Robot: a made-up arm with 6 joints. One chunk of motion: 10 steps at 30 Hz.
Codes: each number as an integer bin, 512 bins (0 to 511) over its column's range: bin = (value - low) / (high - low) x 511, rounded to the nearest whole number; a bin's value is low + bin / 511 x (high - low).
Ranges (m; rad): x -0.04..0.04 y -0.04..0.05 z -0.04..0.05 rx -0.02..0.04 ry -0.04..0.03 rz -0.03..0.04
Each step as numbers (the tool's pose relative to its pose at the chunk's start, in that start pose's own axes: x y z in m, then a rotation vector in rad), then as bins.
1 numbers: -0.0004 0.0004 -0.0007 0.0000 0.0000 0.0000
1 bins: 253 229 223 170 292 219
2 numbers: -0.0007 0.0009 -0.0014 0.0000 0.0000 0.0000
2 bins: 251 232 219 170 292 219
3 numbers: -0.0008 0.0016 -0.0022 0.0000 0.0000 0.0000
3 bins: 250 236 215 170 292 219
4 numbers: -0.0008 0.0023 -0.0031 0.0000 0.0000 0.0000
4 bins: 250 240 210 170 292 219
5 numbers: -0.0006 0.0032 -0.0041 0.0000 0.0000 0.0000
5 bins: 252 245 204 170 292 219
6 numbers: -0.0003 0.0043 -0.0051 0.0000 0.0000 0.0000
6 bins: 254 252 198 170 292 219
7 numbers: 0.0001 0.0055 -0.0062 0.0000 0.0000 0.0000
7 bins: 256 258 192 170 292 219
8 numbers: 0.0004 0.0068 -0.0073 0.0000 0.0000 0.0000
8 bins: 258 266 186 170 292 219
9 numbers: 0.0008 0.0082 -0.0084 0.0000 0.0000 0.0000
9 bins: 261 274 179 170 292 219
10 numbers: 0.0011 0.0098 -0.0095 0.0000 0.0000 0.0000
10 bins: 263 283 173 170 292 219
